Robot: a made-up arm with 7 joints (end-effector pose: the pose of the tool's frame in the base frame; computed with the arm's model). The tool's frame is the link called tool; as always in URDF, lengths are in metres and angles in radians.
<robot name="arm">
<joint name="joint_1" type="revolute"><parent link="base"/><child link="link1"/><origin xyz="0.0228 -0.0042 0.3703"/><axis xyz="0 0 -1"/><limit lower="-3.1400" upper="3.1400" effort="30" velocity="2.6"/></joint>
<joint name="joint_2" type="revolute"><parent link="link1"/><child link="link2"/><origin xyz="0.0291 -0.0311 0.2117"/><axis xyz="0 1 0"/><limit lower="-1.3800" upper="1.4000" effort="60" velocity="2.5"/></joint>
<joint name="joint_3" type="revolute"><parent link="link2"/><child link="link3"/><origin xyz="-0.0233 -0.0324 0.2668"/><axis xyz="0 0 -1"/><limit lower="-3.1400" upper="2.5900" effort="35" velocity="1.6"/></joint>
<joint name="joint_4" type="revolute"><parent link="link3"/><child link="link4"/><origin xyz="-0.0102 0.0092 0.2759"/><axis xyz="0 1 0"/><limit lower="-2.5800" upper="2.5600" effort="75" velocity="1.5"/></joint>
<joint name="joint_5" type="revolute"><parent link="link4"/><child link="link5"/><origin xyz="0.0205 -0.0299 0.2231"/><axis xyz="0 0 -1"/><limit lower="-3.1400" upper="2.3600" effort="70" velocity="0.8"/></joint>
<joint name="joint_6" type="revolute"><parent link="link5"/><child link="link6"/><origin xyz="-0.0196 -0.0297 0.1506"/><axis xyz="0 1 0"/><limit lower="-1.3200" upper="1.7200" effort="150" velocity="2.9"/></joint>
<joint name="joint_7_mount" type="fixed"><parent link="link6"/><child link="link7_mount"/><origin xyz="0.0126 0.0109 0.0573"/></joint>
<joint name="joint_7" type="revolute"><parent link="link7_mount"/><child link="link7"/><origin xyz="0.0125 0.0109 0.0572"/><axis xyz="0 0 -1"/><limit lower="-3.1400" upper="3.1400" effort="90" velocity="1.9"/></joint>
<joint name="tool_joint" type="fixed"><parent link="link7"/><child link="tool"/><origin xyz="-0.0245 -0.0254 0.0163" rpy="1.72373 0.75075 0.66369"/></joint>
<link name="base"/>
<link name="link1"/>
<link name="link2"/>
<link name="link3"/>
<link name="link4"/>
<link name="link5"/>
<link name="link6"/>
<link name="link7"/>
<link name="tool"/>
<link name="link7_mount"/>
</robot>
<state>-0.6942 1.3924 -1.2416 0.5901 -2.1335 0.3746 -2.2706</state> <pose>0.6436 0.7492 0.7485 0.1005 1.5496 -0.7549</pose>
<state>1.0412 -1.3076 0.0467 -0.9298 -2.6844 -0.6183 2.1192</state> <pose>-0.5623 0.7430 0.4498 0.2717 -0.2757 0.0585</pose>
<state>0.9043 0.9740 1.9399 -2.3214 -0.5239 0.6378 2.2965</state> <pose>0.4705 -0.0962 0.6067 -0.7090 -1.7239 -0.6004</pose>
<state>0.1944 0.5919 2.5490 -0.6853 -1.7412 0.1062 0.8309</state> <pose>0.7713 -0.0121 1.2546 0.5925 0.1320 -2.1520</pose>
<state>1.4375 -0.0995 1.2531 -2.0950 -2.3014 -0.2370 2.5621</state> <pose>0.3450 0.2571 0.8591 -0.4059 -1.2917 -1.1468</pose>
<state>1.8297 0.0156 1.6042 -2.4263 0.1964 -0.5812 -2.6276</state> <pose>0.2810 -0.0817 0.7226 0.3440 -1.6150 1.8835</pose>
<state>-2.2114 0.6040 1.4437 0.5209 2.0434 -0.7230 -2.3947</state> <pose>-0.0747 0.6927 1.3489 -0.5132 1.4989 -0.6140</pose>
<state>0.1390 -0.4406 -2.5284 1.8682 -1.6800 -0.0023 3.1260</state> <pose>-0.4575 0.2680 0.7632 -0.6247 -0.0795 -0.2198</pose>
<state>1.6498 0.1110 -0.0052 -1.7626 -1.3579 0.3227 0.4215</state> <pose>-0.0188 0.4466 1.1287 0.1233 -0.0741 -1.1383</pose>
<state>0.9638 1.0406 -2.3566 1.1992 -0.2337 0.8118 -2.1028</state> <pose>0.4297 -0.1550 1.1467 0.9468 -1.0009 -0.8597</pose>
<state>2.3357 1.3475 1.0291 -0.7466 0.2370 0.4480 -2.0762</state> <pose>-0.5246 -0.7487 0.9909 2.9348 0.2283 -0.5937</pose>
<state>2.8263 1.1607 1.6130 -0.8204 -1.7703 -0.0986 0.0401</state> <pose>-0.7081 -0.5338 1.0034 -2.3059 -0.0727 1.4172</pose>
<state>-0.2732 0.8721 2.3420 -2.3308 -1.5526 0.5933 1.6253</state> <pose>0.3186 0.2575 0.5255 -1.1915 -0.7930 -0.4471</pose>
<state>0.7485 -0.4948 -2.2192 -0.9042 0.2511 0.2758 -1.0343</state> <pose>-0.3112 -0.1114 1.4862 -0.6265 1.3836 1.6340</pose>
